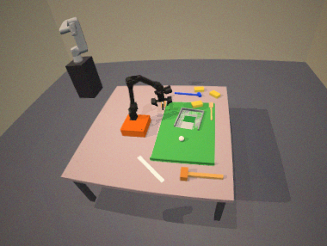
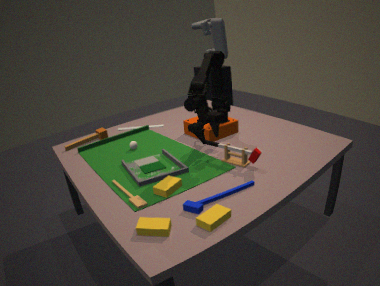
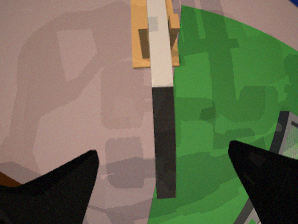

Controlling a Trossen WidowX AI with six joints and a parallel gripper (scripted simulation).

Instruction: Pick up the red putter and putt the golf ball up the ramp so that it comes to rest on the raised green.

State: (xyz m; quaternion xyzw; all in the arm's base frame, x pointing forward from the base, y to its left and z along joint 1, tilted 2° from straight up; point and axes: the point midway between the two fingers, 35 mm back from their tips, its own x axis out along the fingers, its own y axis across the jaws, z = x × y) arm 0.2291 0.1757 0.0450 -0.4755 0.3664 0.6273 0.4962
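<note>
My gripper tip is now 110 mm to the right of the red putter, 30 mm past it and 20 mm above it. Also, from my gripper tip: wooden stand 130 mm to the left, 40 mm below, 30 mm behind; then blue putter 300 mm to the left, 200 mm ahead, 60 mm below; then green mat 250 mm ahead, 200 mm to the right, 70 mm below.
</note>
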